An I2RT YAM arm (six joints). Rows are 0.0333 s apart.
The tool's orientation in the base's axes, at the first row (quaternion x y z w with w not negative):
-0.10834, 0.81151, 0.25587, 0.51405
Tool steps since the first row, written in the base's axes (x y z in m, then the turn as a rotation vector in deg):
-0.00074, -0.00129, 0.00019, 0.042, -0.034, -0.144
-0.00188, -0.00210, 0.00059, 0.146, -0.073, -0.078
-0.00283, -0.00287, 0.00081, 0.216, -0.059, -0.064
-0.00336, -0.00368, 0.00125, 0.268, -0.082, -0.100
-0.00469, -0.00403, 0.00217, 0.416, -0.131, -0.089
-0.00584, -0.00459, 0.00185, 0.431, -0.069, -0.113
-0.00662, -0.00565, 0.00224, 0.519, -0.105, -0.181
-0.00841, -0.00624, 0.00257, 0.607, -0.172, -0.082
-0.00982, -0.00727, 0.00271, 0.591, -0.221, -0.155
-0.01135, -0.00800, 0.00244, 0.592, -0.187, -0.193
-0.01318, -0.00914, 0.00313, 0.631, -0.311, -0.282
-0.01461, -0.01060, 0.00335, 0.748, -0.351, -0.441
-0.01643, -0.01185, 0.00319, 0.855, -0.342, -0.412
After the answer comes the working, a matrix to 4 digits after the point.
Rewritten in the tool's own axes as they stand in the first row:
0.00005, -0.00071, -0.00132, 0.106, -0.091, 0.064
0.00013, -0.00077, -0.00277, -0.002, -0.150, 0.102
0.00030, -0.00094, -0.00399, -0.045, -0.164, 0.159
0.00007, -0.00126, -0.00498, -0.038, -0.217, 0.200
-0.00018, -0.00069, -0.00651, -0.119, -0.320, 0.285
0.00057, -0.00076, -0.00760, -0.099, -0.282, 0.338
0.00048, -0.00119, -0.00889, -0.081, -0.372, 0.411
0.00094, -0.00080, -0.01071, -0.214, -0.437, 0.410
0.00135, -0.00101, -0.01240, -0.146, -0.493, 0.397
0.00222, -0.00104, -0.01388, -0.110, -0.477, 0.428
0.00232, -0.00099, -0.01615, -0.059, -0.626, 0.424
0.00264, -0.00153, -0.01810, 0.027, -0.759, 0.548
0.00349, -0.00184, -0.02012, -0.046, -0.790, 0.626

The tool's axes in the first row as the columns of a matrix, in the base's axes (rounded; the answer above uses it unrounded):
-0.4480, -0.4389, 0.7789
0.0872, 0.8456, 0.5267
-0.8898, 0.3039, -0.3406

